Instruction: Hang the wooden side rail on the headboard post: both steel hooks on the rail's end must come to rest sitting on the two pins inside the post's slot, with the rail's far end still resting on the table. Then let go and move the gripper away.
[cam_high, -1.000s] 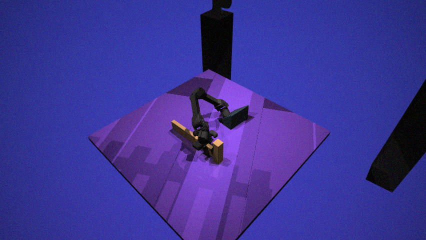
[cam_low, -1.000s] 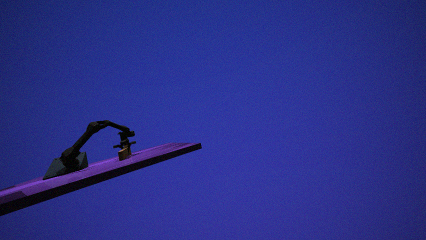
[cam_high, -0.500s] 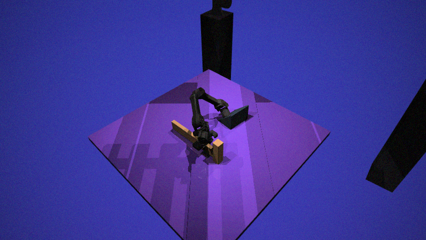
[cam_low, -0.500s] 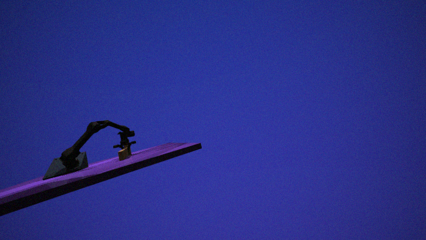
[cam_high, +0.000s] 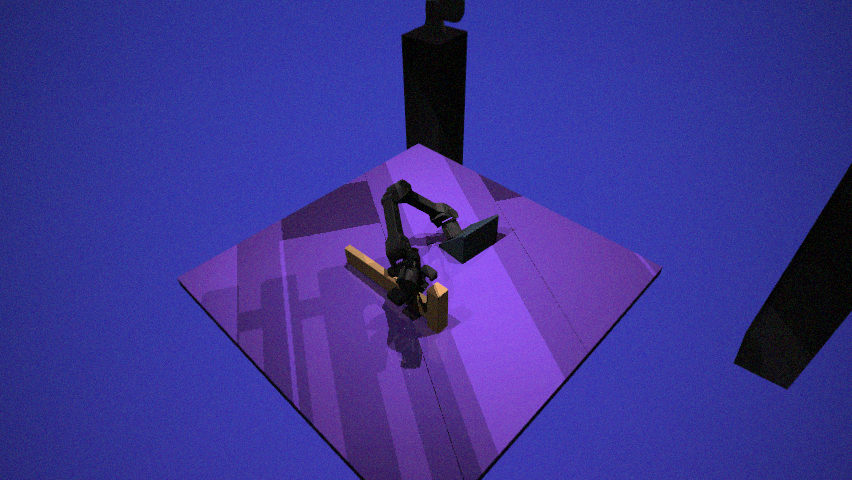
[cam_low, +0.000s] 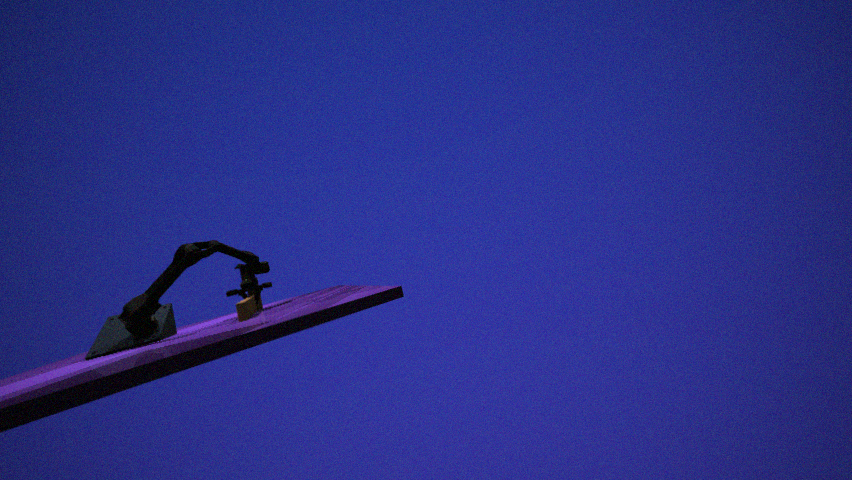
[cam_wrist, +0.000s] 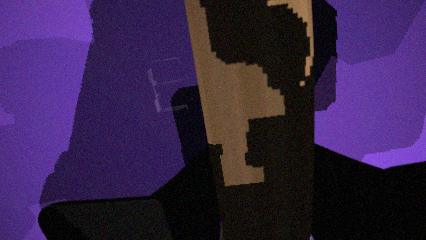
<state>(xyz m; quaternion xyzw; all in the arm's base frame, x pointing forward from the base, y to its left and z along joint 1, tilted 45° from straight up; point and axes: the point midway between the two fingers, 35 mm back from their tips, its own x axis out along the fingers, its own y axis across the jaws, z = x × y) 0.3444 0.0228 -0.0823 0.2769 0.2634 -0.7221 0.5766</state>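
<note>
Now: the wooden headboard post 1 cm ahead of my gripper tip, 11 cm to the left of it and 4 cm above it.
</note>
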